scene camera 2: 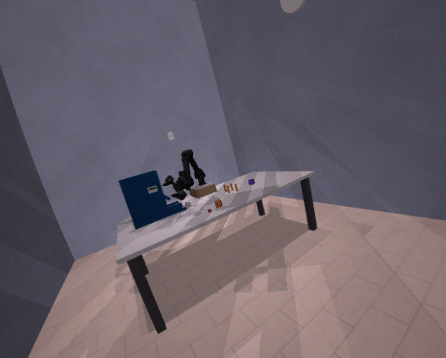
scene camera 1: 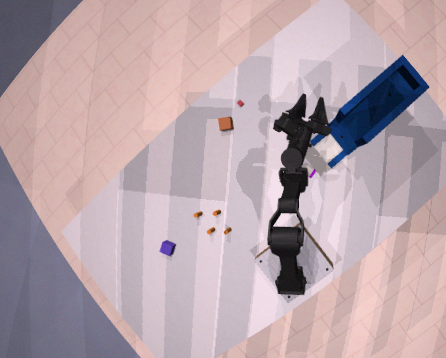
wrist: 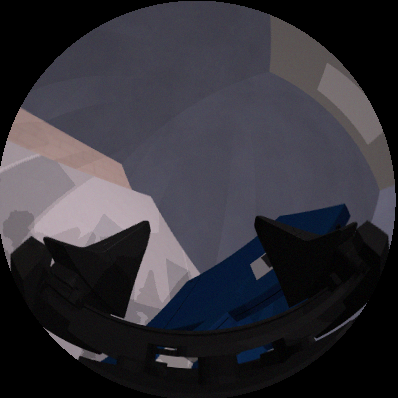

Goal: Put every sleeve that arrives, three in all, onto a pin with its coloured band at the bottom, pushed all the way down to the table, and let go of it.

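Four orange pins (scene camera 1: pixel 198 214) (scene camera 1: pixel 216 212) (scene camera 1: pixel 211 230) (scene camera 1: pixel 227 230) stand upright on the table, with no sleeve showing on them; they look small in scene camera 2 (scene camera 2: pixel 231 188). A magenta band (scene camera 1: pixel 312 173) shows on the table beside the arm, near the blue chute's low end. The pale sleeve body around it is hard to make out; a small pale pinkish thing (scene camera 2: pixel 187 204) shows there in scene camera 2. My gripper (scene camera 1: pixel 312 97) (scene camera 2: pixel 168 190) (wrist: pixel 202 224) is open and empty, above the table beside the chute, far from the pins.
The blue chute (scene camera 1: pixel 354 99) (scene camera 2: pixel 142 202) (wrist: pixel 220 270) stands at the right in scene camera 1. An orange-brown cube (scene camera 1: pixel 225 123) (scene camera 2: pixel 218 203), a small red cube (scene camera 1: pixel 240 103) (scene camera 2: pixel 209 210) and a purple cube (scene camera 1: pixel 167 248) (scene camera 2: pixel 251 182) lie on the table.
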